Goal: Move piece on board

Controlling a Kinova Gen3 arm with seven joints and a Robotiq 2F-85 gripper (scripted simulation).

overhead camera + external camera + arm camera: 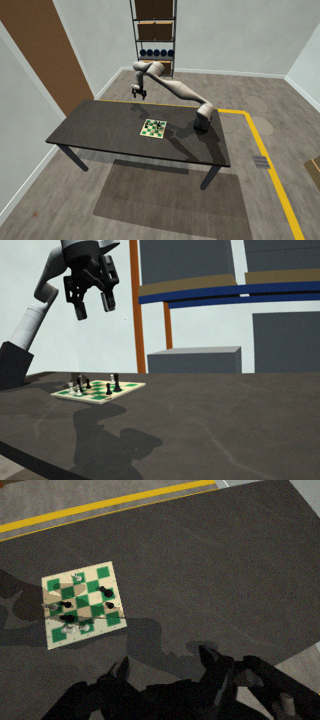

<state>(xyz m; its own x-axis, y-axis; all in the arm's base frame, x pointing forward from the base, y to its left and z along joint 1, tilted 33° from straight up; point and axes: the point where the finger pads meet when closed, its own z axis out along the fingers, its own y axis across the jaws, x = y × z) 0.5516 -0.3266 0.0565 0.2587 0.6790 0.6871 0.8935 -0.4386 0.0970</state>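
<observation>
My hand is 70 mm past the tall black piece, 190 mm to the right of it and 180 mm above it. Round my hand: green-and-cream chessboard (150 mm behind, 210 mm to the left, 210 mm below); white rook (200 mm behind, 140 mm to the left, 190 mm below); white bishop (230 mm behind, 220 mm to the left, 190 mm below).
</observation>
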